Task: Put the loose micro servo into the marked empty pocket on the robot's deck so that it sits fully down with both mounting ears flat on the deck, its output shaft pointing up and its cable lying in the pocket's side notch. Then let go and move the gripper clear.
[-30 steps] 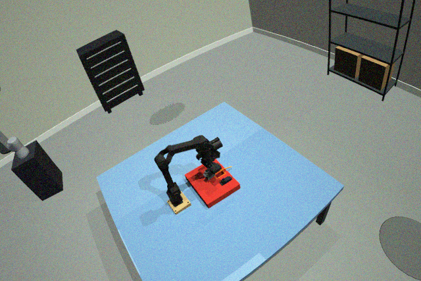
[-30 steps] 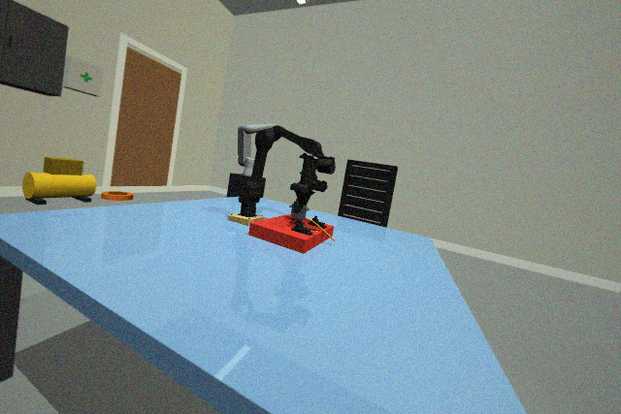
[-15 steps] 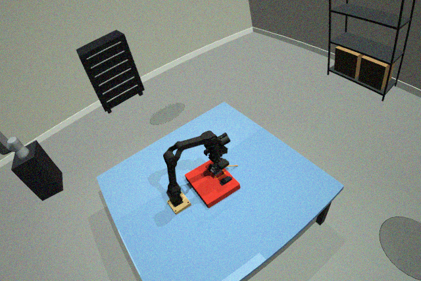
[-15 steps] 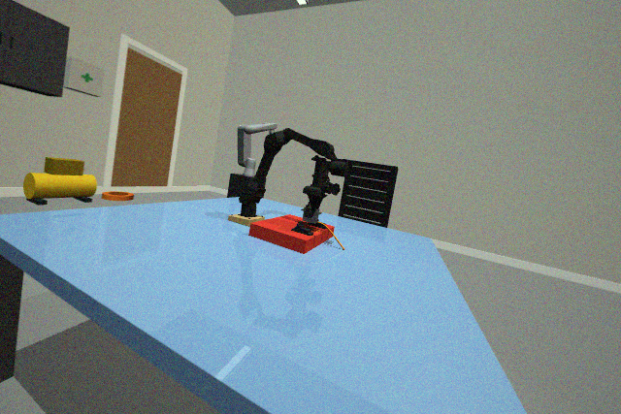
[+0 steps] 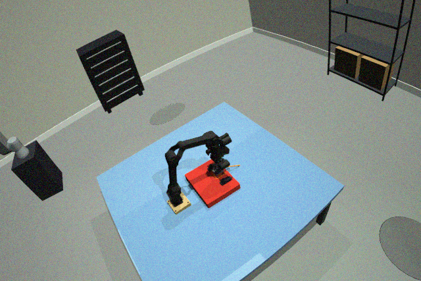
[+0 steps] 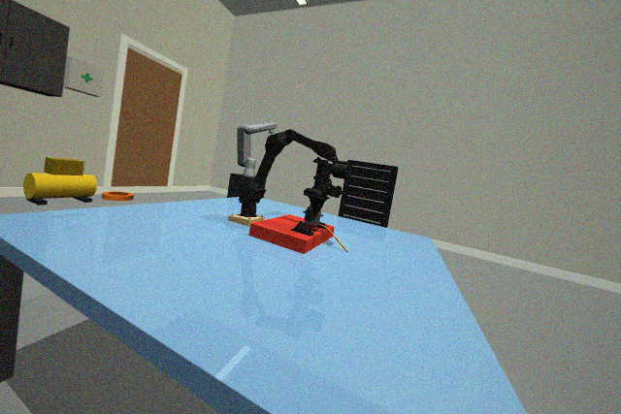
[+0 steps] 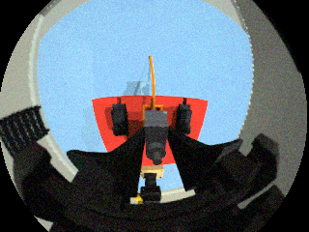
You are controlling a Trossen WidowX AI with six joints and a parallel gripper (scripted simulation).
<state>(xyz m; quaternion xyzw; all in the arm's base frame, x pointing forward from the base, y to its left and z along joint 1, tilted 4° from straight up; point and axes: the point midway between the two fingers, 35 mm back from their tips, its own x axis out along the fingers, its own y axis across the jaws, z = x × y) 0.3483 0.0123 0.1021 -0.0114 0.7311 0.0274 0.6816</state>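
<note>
Right now my gripper tip is 12 cm past the red deck, 9 cm above it and 1 cm to the left of it.
</note>
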